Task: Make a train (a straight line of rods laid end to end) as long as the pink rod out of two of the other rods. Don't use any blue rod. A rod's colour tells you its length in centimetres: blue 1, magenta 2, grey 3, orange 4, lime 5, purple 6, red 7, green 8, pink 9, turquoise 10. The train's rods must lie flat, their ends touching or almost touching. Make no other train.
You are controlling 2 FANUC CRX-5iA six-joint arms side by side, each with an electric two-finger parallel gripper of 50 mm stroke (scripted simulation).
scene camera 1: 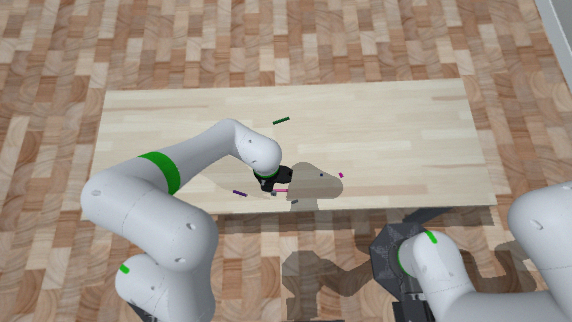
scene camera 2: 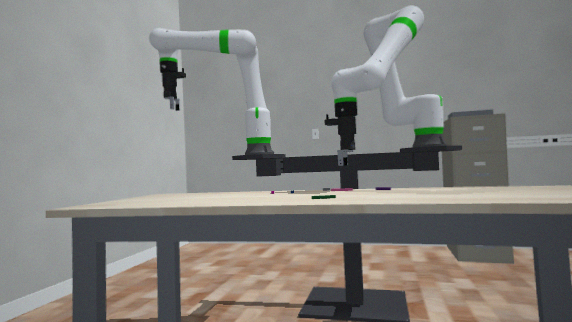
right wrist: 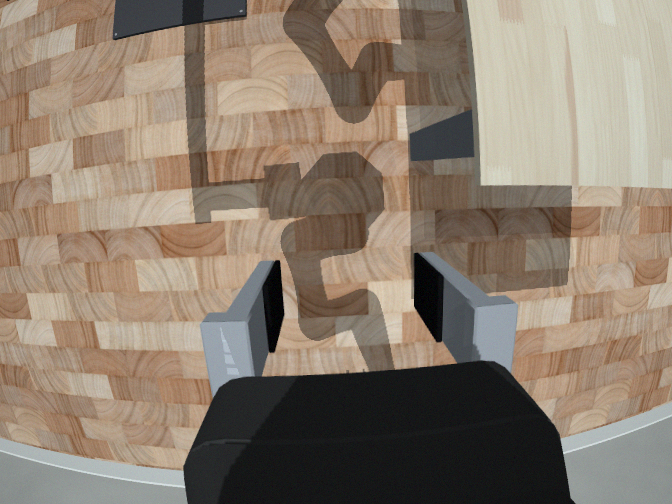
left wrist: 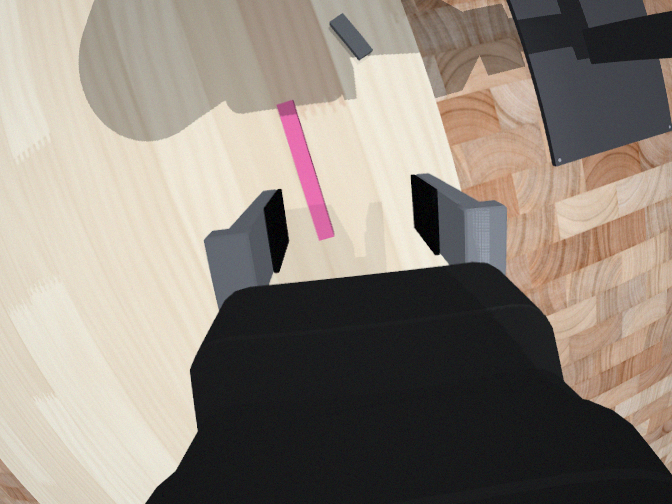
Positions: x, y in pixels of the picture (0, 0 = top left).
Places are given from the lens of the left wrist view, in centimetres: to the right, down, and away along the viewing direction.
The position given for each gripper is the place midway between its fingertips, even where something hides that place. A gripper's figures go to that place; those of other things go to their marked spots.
left gripper (left wrist: 349, 208): 0, -2, 16
pink rod (left wrist: 290, 120): -3, -8, 24
